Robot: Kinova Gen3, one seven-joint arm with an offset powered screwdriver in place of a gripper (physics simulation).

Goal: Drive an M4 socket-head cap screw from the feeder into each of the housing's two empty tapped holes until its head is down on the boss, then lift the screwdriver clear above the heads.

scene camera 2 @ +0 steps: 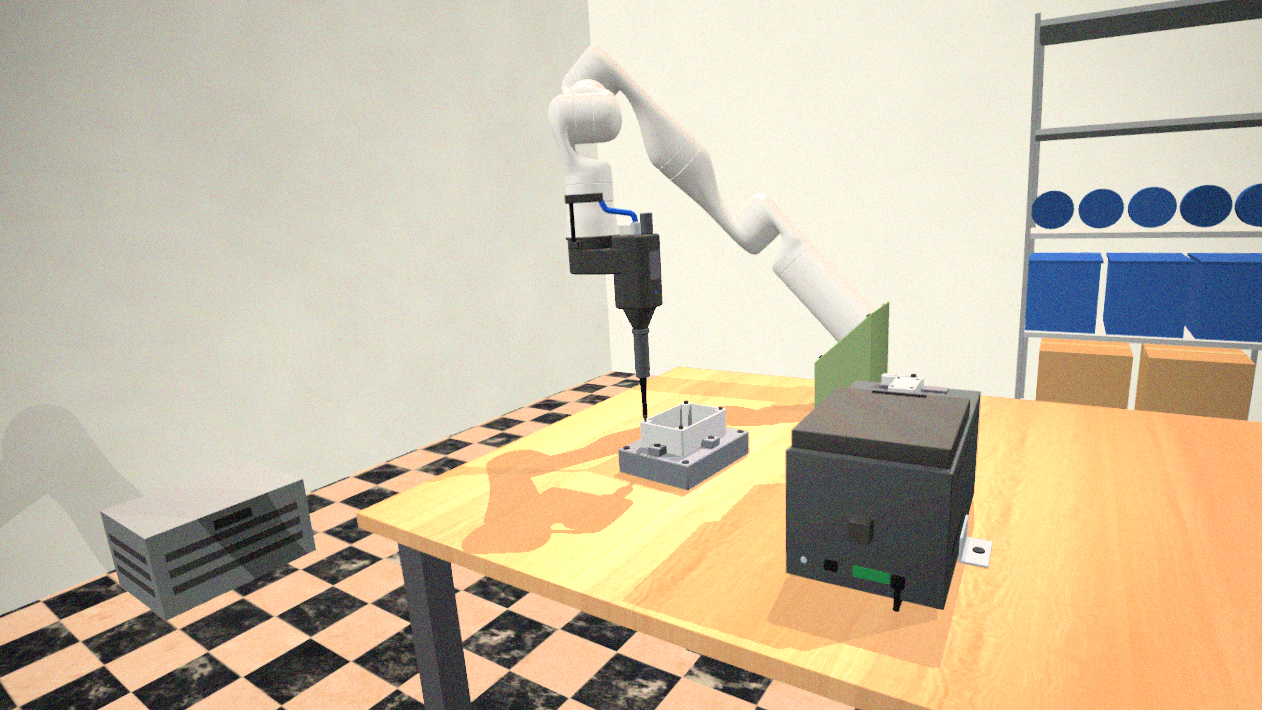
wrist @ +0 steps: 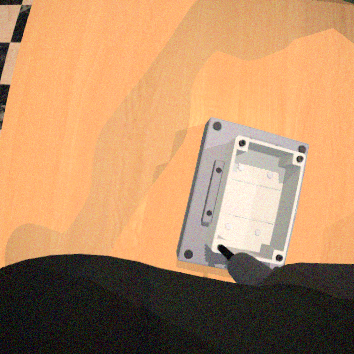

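The light grey housing [scene camera 2: 663, 436] [wrist: 293, 205] sits open side up in the grey fixture [scene camera 2: 654, 468] [wrist: 196, 200] on the table. My screwdriver [scene camera 2: 645, 416] [wrist: 221, 248] is upright, its thin black bit at the housing's left corner in the scene view, over the lower left corner boss in the wrist view. The bit hides that hole; whether a screw is on its tip is too small to tell. The other three corners show dark round spots, at the upper left [wrist: 242, 143], upper right [wrist: 299, 158] and lower right [wrist: 279, 258]. The black feeder [scene camera 2: 869, 494] stands right of the fixture.
A green panel [scene camera 2: 849, 363] stands behind the feeder, near the arm's base. A small white bracket [scene camera 2: 976, 552] sits beside the feeder. A grey vented box [scene camera 2: 211, 543] is at the left beyond the table [scene camera 2: 564, 565]. A shelf rack [scene camera 2: 1032, 176] with blue bins stands at the back right.
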